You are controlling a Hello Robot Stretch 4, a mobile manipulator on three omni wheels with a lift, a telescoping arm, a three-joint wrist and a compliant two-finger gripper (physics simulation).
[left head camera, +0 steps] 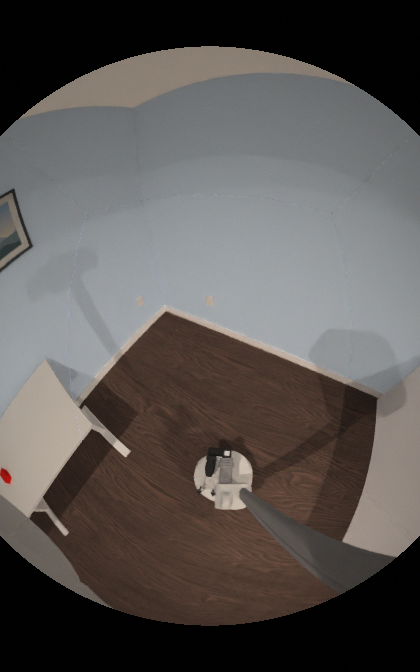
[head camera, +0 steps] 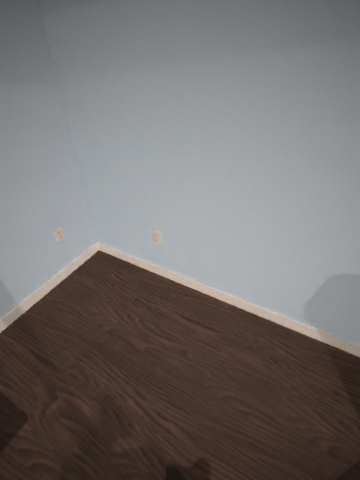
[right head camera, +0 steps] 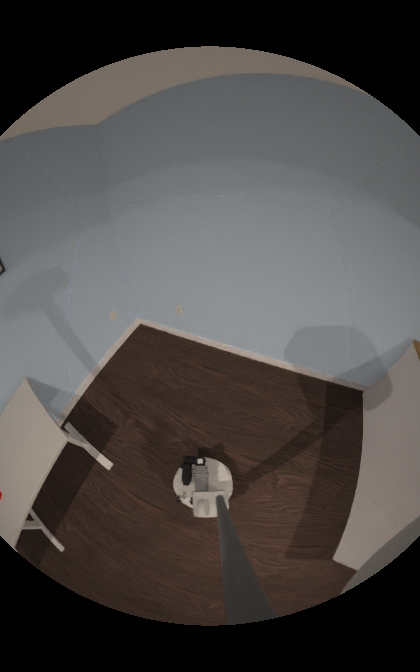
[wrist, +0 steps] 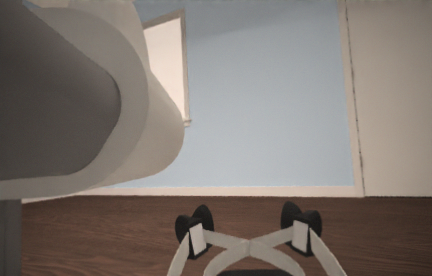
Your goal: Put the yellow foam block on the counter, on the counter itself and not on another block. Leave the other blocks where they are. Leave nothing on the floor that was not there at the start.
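Places are measured from the robot's base along level axes (x left, y up, z ahead), in metres.
Pixels of known places: gripper, fingertip midpoint: (wrist: 246, 220).
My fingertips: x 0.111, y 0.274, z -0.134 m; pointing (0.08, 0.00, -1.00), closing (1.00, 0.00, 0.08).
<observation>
Behind a point stands the place of what it marks.
My gripper (wrist: 246, 220) @(x 0.111, y 0.274, z -0.134 m) is open and empty in the wrist view, its two black fingertips wide apart with floor behind them. The yellow foam block does not show in any view. The counter (left head camera: 395, 450) (right head camera: 392, 450) shows as a pale side panel at the right of both side head views; a sliver of its wooden top shows at the right edge of the right head view. A red block (left head camera: 5, 475) (right head camera: 0, 495) lies on the white table at the left edge of both.
The white table (left head camera: 45, 425) (right head camera: 30, 440) stands on splayed legs at the left. My round base (left head camera: 246, 462) (right head camera: 223, 470) stands on the dark wood floor between table and counter. Blue walls meet in a corner ahead. A window (wrist: 167, 65) @(x -0.439, y 1.467, z -2.944 m) and a door (wrist: 395, 100) @(x 1.502, y 0.725, z -1.990 m) show in the wrist view.
</observation>
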